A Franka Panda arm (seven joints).
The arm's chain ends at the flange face. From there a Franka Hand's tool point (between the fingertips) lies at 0.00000 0.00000 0.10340 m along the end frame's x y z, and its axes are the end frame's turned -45 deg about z.
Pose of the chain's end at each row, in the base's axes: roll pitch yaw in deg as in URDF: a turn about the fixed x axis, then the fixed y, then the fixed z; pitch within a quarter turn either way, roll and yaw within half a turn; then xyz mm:
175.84 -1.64 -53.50 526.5 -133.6 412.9
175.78 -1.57 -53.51 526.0 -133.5 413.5
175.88 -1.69 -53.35 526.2 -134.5 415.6
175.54 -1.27 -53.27 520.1 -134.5 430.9
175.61 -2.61 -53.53 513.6 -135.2 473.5
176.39 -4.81 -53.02 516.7 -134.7 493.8
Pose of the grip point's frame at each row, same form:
175.90 1.78 -8.62 522.2 -140.4 309.8
175.90 1.87 -8.63 521.6 -140.3 310.4
175.89 1.71 -8.47 522.1 -141.4 312.5
175.95 2.25 -8.40 515.0 -141.1 327.8
175.05 1.25 -8.68 510.0 -143.7 370.5
174.05 -0.86 -8.13 516.7 -145.5 391.0

